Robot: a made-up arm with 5 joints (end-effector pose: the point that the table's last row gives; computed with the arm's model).
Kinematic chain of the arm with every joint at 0, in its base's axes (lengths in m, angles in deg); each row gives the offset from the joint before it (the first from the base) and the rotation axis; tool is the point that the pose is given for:
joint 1: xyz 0 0 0.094 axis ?
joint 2: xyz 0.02 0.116 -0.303 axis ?
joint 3: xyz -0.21 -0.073 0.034 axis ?
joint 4: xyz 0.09 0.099 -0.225 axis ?
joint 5: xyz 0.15 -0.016 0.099 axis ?
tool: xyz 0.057 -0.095 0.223
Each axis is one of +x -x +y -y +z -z.
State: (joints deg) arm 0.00 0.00 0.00 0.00 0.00
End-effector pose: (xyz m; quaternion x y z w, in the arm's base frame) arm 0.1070 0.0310 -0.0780 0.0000 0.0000 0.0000 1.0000
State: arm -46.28 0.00 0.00 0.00 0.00
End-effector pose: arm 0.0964 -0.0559 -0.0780 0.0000 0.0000 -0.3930 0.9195
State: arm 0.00 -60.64 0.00 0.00 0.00
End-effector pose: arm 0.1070 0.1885 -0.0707 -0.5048 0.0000 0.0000 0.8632
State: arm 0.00 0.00 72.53 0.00 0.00
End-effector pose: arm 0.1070 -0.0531 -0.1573 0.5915 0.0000 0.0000 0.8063
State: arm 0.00 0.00 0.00 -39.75 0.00
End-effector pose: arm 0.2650 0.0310 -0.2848 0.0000 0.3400 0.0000 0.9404
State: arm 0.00 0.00 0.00 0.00 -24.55
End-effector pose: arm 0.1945 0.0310 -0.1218 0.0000 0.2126 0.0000 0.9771
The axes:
joint 1: +z
joint 2: +x
joint 3: +x
joint 4: -y
joint 5: -y

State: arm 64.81 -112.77 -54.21 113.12 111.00
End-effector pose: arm -0.1608 -0.0742 0.1652 -0.3714 -0.1113 -0.7546 0.5294
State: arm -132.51 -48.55 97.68 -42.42 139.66
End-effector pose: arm 0.2901 -0.0612 -0.2879 0.5140 0.5263 0.6759 0.0434
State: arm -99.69 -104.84 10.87 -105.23 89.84
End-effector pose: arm -0.0384 -0.0647 -0.1216 -0.3974 0.6127 -0.5798 0.3611
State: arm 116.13 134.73 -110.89 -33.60 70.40
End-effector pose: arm -0.1198 -0.0679 -0.3014 0.3658 0.0030 0.7534 0.5464
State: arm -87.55 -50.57 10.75 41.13 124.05
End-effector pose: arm -0.0821 0.1609 -0.3175 -0.6768 -0.6428 0.1599 0.3212
